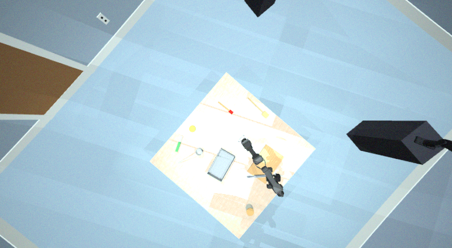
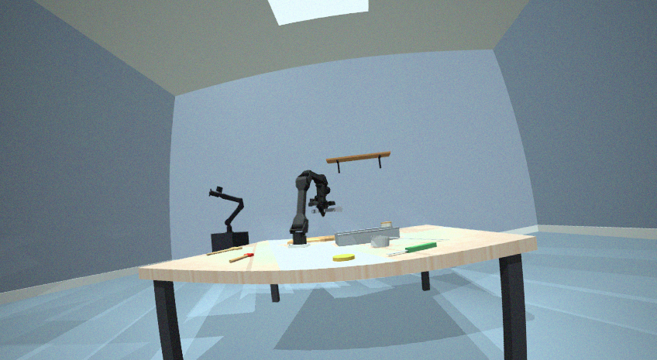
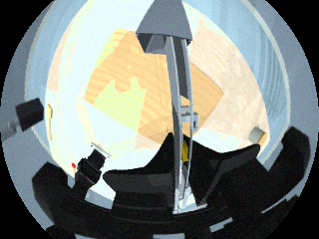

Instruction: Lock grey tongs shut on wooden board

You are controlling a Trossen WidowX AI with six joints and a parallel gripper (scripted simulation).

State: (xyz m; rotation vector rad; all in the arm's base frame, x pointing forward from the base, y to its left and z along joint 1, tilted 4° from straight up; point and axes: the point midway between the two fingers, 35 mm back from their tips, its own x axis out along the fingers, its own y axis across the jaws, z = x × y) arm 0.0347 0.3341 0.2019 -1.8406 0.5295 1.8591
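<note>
Right now the wooden board is 6 cm behind my gripper tip, 1 cm to the right of it and 15 cm below it. The rest, counted from my gripper tip: green-handled tool: 52 cm ahead, 79 cm to the right, 15 cm below; red-tipped stick: 12 cm behind, 74 cm to the right, 15 cm below; roasting tin: 32 cm ahead, 32 cm to the right, 13 cm below.
</note>
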